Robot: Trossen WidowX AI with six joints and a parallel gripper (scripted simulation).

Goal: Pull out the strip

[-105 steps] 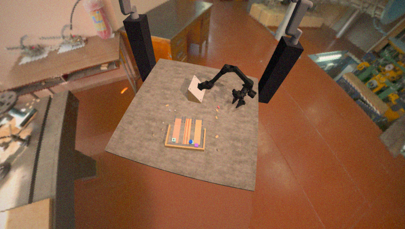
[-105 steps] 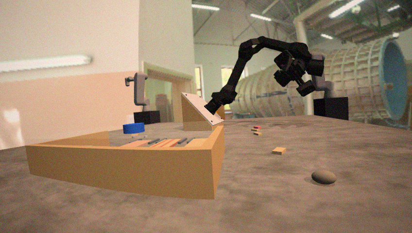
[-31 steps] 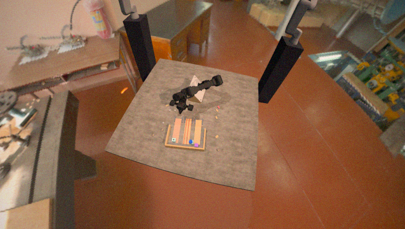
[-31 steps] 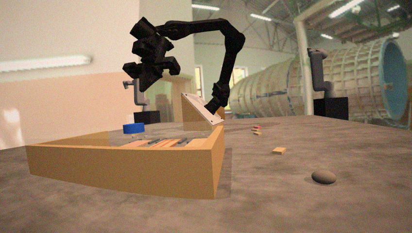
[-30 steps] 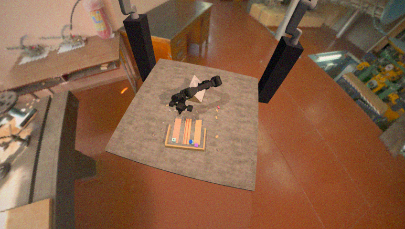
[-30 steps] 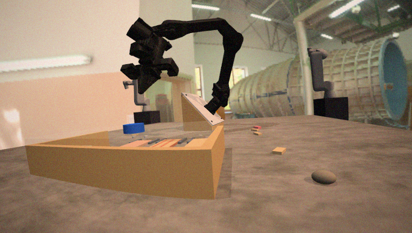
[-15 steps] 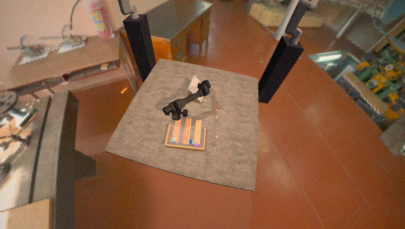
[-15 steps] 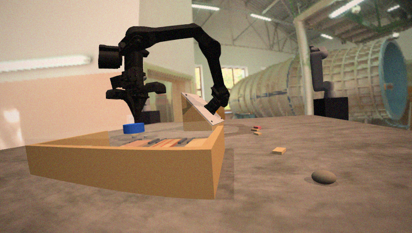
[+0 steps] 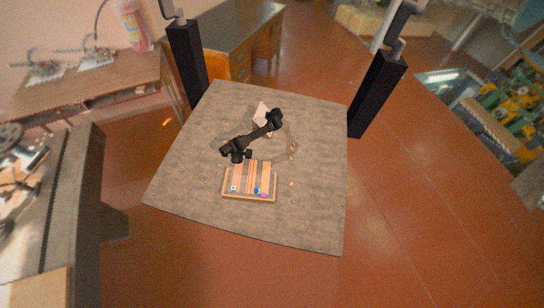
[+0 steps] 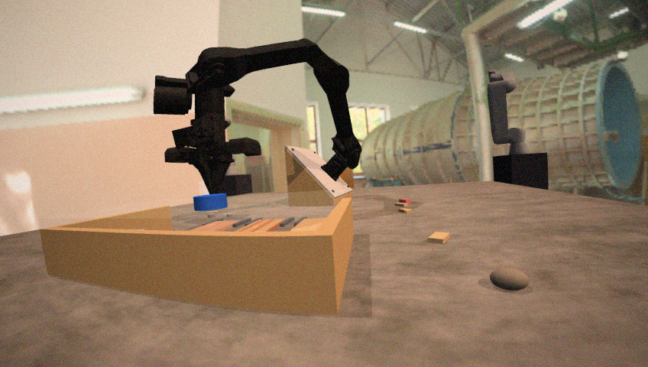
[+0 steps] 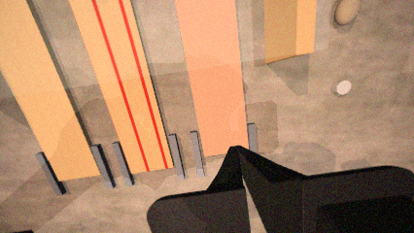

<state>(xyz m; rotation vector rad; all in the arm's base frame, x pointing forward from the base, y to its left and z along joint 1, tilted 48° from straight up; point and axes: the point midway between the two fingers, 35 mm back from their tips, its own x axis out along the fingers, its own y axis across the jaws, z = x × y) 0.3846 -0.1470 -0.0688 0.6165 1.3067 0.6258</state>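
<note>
Right now my gripper tip is 9 cm short of the salmon strip, 6 cm above it and 1 cm to the right of it.
</note>
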